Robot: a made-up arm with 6 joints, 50 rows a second.
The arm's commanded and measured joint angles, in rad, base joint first. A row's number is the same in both.
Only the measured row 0 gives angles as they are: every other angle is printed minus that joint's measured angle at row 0.
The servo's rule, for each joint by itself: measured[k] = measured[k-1] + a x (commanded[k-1-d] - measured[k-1]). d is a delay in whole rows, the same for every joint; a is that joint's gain. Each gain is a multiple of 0.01, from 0.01 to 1. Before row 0 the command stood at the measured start. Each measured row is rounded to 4 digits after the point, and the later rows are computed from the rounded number. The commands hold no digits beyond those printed.
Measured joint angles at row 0:
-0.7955 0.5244 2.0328 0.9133 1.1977 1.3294
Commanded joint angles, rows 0 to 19:
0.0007 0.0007 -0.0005 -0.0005 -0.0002 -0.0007
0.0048 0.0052 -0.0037 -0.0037 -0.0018 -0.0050
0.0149 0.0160 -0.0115 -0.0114 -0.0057 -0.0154
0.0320 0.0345 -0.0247 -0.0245 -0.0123 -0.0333
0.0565 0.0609 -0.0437 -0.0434 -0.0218 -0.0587
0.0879 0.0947 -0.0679 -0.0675 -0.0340 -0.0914
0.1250 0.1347 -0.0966 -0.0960 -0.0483 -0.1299
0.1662 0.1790 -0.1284 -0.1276 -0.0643 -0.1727
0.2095 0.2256 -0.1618 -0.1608 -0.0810 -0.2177
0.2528 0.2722 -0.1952 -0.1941 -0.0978 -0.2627
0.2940 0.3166 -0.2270 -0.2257 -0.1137 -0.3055
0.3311 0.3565 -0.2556 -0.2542 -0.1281 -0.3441
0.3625 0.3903 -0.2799 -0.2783 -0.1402 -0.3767
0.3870 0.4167 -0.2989 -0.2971 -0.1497 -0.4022
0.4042 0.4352 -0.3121 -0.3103 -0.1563 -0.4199
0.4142 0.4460 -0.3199 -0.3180 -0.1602 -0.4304
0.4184 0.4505 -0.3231 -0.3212 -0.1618 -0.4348
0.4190 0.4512 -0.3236 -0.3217 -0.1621 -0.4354
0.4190 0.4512 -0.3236 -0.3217 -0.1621 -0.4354
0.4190 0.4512 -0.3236 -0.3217 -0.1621 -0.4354
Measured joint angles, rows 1 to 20:
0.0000 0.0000 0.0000 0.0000 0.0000 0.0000
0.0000 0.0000 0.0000 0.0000 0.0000 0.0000
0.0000 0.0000 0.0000 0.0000 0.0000 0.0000
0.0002 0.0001 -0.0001 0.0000 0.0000 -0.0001
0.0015 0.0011 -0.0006 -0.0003 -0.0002 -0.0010
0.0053 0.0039 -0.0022 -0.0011 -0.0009 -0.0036
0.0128 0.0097 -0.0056 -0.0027 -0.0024 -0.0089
0.0250 0.0194 -0.0113 -0.0055 -0.0049 -0.0179
0.0426 0.0337 -0.0198 -0.0098 -0.0087 -0.0311
0.0657 0.0529 -0.0313 -0.0158 -0.0138 -0.0489
0.0938 0.0769 -0.0459 -0.0236 -0.0204 -0.0712
0.1262 0.1052 -0.0633 -0.0332 -0.0283 -0.0976
0.1616 0.1369 -0.0831 -0.0445 -0.0373 -0.1273
0.1987 0.1710 -0.1047 -0.0572 -0.0472 -0.1594
0.2358 0.2062 -0.1273 -0.0710 -0.0577 -0.1926
0.2713 0.2412 -0.1502 -0.0855 -0.0684 -0.2257
0.3037 0.2745 -0.1725 -0.1003 -0.0790 -0.2575
0.3318 0.3050 -0.1934 -0.1150 -0.0890 -0.2867
0.3549 0.3318 -0.2124 -0.1292 -0.0983 -0.3126
0.3727 0.3544 -0.2290 -0.1426 -0.1066 -0.3346
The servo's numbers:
d 3
a 0.28 0.19 0.15 0.07 0.13 0.18

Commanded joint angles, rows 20 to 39:
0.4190 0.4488 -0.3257 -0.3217 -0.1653 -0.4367
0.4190 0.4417 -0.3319 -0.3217 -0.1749 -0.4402
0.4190 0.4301 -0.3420 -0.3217 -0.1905 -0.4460
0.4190 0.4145 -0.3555 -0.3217 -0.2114 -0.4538
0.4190 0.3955 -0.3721 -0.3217 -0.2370 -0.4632
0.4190 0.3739 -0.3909 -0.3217 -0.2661 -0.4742
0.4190 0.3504 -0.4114 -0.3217 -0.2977 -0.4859
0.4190 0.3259 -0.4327 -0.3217 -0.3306 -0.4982
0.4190 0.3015 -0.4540 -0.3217 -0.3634 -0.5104
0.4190 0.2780 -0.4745 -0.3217 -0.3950 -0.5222
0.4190 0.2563 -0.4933 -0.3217 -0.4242 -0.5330
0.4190 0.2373 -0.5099 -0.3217 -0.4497 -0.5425
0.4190 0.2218 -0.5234 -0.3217 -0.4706 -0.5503
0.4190 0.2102 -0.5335 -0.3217 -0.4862 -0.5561
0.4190 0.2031 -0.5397 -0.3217 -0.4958 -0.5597
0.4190 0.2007 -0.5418 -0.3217 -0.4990 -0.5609
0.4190 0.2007 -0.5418 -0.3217 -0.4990 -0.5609
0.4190 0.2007 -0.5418 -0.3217 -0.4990 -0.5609
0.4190 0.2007 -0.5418 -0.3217 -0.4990 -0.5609
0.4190 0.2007 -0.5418 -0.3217 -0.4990 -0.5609
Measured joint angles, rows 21 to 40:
0.3857 0.3728 -0.2432 -0.1551 -0.1138 -0.3527
0.3950 0.3877 -0.2553 -0.1668 -0.1201 -0.3676
0.4017 0.3998 -0.2655 -0.1776 -0.1256 -0.3798
0.4065 0.4091 -0.2745 -0.1877 -0.1308 -0.3900
0.4100 0.4153 -0.2831 -0.1971 -0.1365 -0.3990
0.4125 0.4181 -0.2919 -0.2058 -0.1435 -0.4075
0.4143 0.4174 -0.3014 -0.2139 -0.1523 -0.4158
0.4156 0.4132 -0.3120 -0.2214 -0.1633 -0.4243
0.4166 0.4057 -0.3238 -0.2284 -0.1767 -0.4333
0.4173 0.3952 -0.3369 -0.2349 -0.1924 -0.4428
0.4178 0.3820 -0.3513 -0.2410 -0.2104 -0.4528
0.4181 0.3667 -0.3667 -0.2466 -0.2303 -0.4632
0.4184 0.3498 -0.3829 -0.2519 -0.2517 -0.4738
0.4186 0.3320 -0.3995 -0.2568 -0.2741 -0.4845
0.4187 0.3140 -0.4161 -0.2613 -0.2969 -0.4949
0.4188 0.2965 -0.4322 -0.2655 -0.3195 -0.5049
0.4189 0.2801 -0.4474 -0.2694 -0.3412 -0.5141
0.4189 0.2655 -0.4612 -0.2731 -0.3613 -0.5223
0.4189 0.2532 -0.4733 -0.2765 -0.3792 -0.5292
0.4189 0.2432 -0.4836 -0.2797 -0.3948 -0.5349

